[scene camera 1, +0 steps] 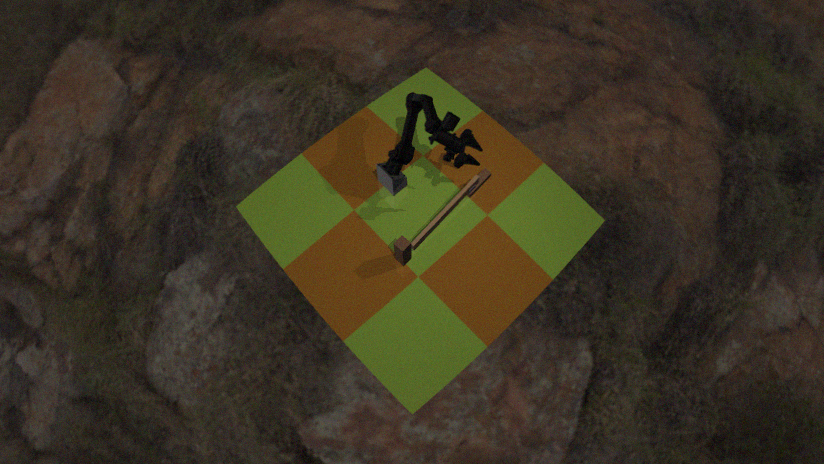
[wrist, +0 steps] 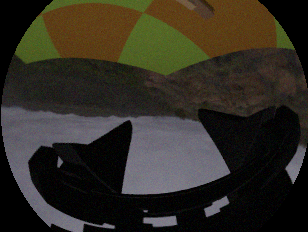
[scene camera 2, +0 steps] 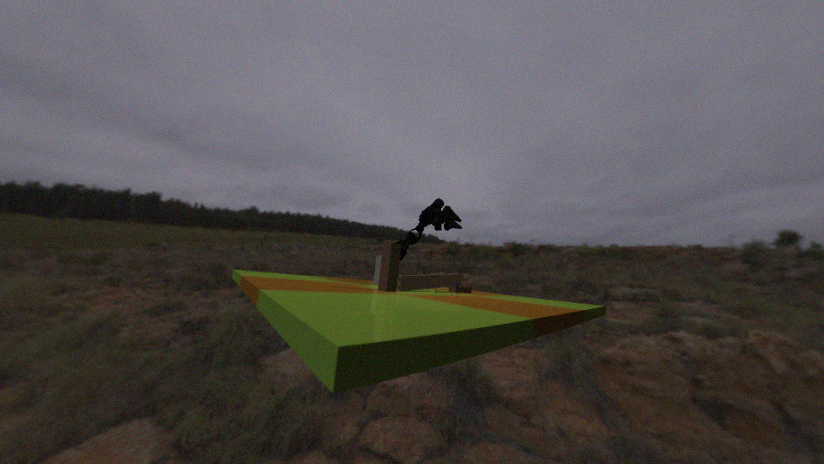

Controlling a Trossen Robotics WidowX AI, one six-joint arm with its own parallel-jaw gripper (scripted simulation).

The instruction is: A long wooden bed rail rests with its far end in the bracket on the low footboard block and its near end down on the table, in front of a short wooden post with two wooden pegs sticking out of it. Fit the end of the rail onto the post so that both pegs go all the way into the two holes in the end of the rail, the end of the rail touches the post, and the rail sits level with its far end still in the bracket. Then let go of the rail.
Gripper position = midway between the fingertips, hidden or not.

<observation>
My gripper (scene camera 1: 481,157) is open and holds nothing. Further things: a wooden bed rail (scene camera 2: 412,282) and a short wooden post (scene camera 2: 388,278).
The wooden bed rail also shows in scene camera 1 (scene camera 1: 445,212). My gripper also shows in the wrist view (wrist: 165,118).
</observation>
